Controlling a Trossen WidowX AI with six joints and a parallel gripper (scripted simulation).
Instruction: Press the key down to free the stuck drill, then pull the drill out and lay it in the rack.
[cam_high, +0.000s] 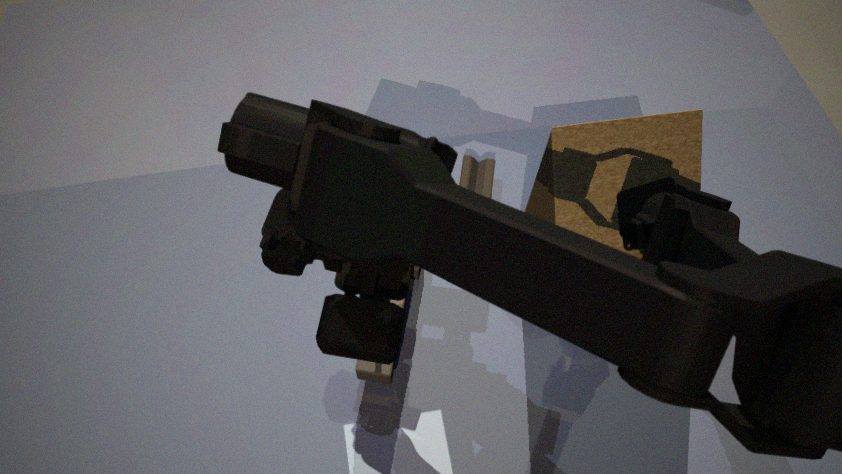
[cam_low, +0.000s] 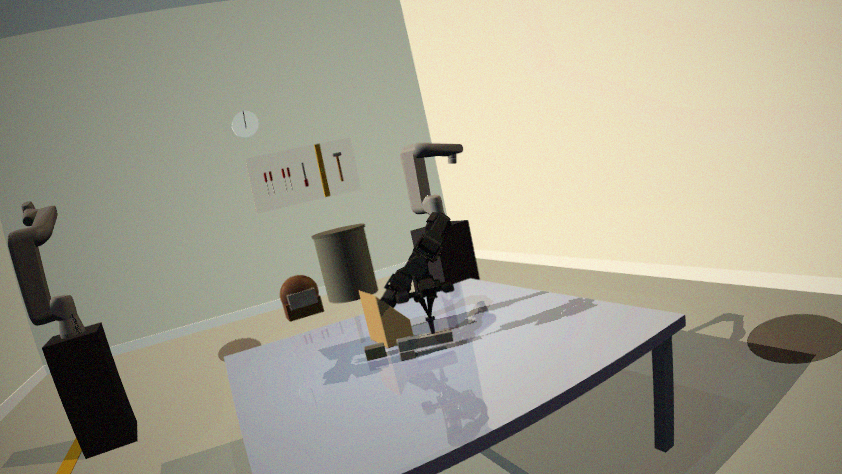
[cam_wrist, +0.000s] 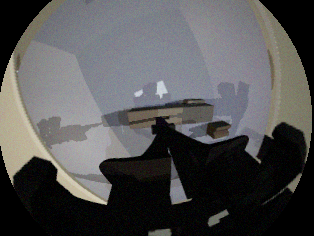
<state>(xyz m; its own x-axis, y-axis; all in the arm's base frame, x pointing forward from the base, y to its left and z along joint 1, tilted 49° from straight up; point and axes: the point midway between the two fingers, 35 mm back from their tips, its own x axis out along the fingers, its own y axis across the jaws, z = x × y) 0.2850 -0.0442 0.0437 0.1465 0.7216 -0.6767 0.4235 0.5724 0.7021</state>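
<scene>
Now: gripper tip 3 cm above the dark key. Also, from my gripper tip: rack: 16 cm behind, 15 cm to the right, 10 cm below; drill: 7 cm below, 5 cm to the right, 3 cm behind.
</scene>
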